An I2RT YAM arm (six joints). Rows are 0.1 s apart.
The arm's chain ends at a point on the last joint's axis. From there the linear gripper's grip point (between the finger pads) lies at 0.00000 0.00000 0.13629 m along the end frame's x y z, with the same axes.
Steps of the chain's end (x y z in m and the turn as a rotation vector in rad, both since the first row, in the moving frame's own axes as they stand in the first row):
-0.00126, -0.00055, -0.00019, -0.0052, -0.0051, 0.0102
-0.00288, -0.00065, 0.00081, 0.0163, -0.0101, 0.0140
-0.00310, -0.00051, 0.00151, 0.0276, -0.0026, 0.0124
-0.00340, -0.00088, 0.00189, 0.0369, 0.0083, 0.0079
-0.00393, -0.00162, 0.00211, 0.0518, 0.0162, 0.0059
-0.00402, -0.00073, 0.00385, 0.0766, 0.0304, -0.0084
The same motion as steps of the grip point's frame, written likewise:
-0.00196, 0.00016, -0.00019, -0.0052, -0.0051, 0.0102
-0.00424, -0.00288, 0.00078, 0.0163, -0.0101, 0.0140
-0.00343, -0.00427, 0.00146, 0.0276, -0.0026, 0.0124
-0.00225, -0.00590, 0.00179, 0.0369, 0.0083, 0.0079
-0.00170, -0.00867, 0.00191, 0.0518, 0.0162, 0.0059
0.00007, -0.01118, 0.00339, 0.0766, 0.0304, -0.0084

